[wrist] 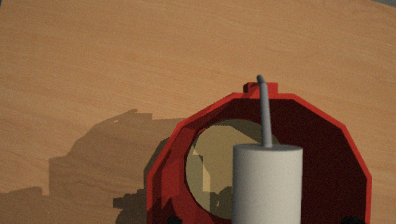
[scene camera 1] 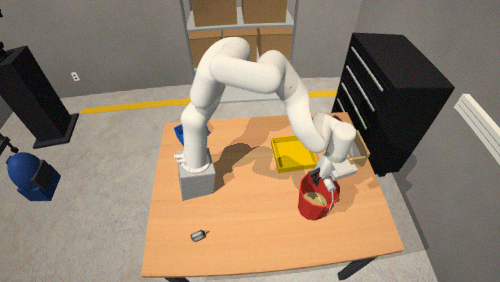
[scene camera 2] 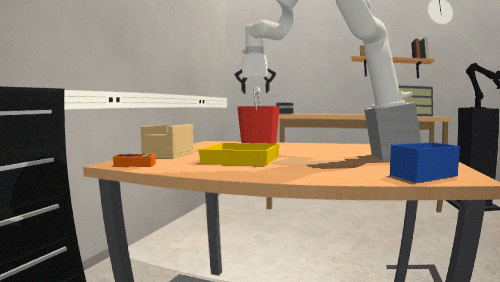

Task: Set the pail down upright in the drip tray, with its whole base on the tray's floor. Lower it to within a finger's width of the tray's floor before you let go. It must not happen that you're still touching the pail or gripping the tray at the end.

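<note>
There is a red pail (scene camera 2: 256, 126), and I can see it in scene camera 1 too (scene camera 1: 313, 208). A yellow drip tray (scene camera 2: 251, 154) is here as well, visible again in scene camera 1 (scene camera 1: 291, 155), though in the wrist view it is out of frame. I also see a tan box (scene camera 2: 179, 142); in the wrist view that box is out of frame. And there is my gripper (scene camera 2: 255, 93).
</note>
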